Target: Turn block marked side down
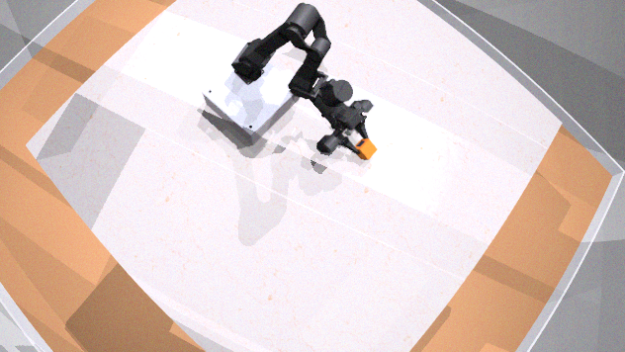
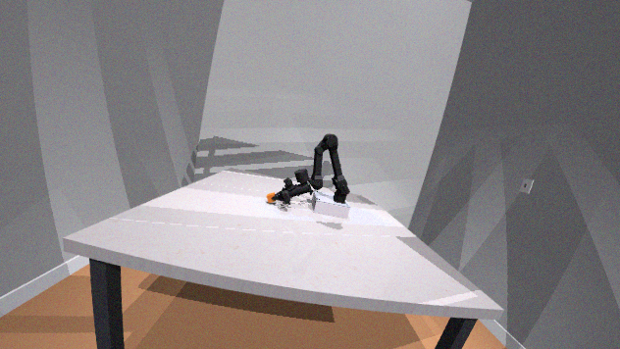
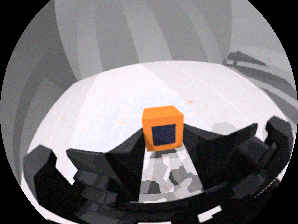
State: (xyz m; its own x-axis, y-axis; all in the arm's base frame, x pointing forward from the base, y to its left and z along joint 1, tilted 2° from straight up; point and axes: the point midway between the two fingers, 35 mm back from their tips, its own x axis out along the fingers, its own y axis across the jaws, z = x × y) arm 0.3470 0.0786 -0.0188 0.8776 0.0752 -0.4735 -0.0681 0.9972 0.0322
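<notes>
Now: gripper tip right at the orange block.
</notes>
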